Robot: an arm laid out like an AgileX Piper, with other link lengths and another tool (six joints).
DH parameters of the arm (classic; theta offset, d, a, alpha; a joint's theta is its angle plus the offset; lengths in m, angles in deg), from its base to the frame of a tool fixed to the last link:
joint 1: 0 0.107 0 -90
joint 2: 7.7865 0 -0.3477 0
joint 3: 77.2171 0 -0.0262 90
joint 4: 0 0.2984 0 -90
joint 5: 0 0 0 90
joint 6: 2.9 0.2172 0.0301 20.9
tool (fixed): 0 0.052 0 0
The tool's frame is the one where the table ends.
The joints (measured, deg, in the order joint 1, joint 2, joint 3, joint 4, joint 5, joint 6), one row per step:
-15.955 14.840 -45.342 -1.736 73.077 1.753
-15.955 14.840 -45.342 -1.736 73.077 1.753
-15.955 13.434 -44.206 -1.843 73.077 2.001
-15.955 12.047 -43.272 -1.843 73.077 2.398
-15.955 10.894 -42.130 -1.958 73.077 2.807
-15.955 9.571 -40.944 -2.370 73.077 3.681
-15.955 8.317 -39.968 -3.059 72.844 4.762
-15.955 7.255 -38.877 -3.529 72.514 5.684
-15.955 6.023 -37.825 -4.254 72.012 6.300
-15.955 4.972 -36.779 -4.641 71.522 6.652
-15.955 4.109 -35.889 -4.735 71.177 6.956
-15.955 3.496 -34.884 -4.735 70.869 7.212
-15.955 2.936 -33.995 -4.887 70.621 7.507
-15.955 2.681 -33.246 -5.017 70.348 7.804
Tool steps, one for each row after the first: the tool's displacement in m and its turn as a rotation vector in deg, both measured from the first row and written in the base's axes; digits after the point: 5 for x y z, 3 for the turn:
0.00000 0.00000 0.00000 0.000 0.000 0.000
-0.00326 0.00056 -0.00596 0.029 -0.297 -0.213
-0.00619 0.00163 -0.01063 0.206 -0.831 -0.453
-0.00858 0.00200 -0.01721 0.423 -0.918 -0.767
-0.01161 0.00140 -0.02390 0.726 -1.182 -1.535
-0.01410 -0.00053 -0.02835 0.866 -1.810 -2.575
-0.01544 -0.00183 -0.03366 1.109 -2.246 -3.382
-0.01687 -0.00448 -0.03767 0.819 -2.927 -4.133
-0.01739 -0.00592 -0.04204 0.640 -3.423 -4.527
-0.01755 -0.00611 -0.04617 0.707 -3.793 -4.732
-0.01718 -0.00604 -0.05169 0.908 -3.776 -4.863
-0.01716 -0.00657 -0.05659 1.018 -3.746 -5.106
-0.01664 -0.00713 -0.06083 1.178 -3.585 -5.338

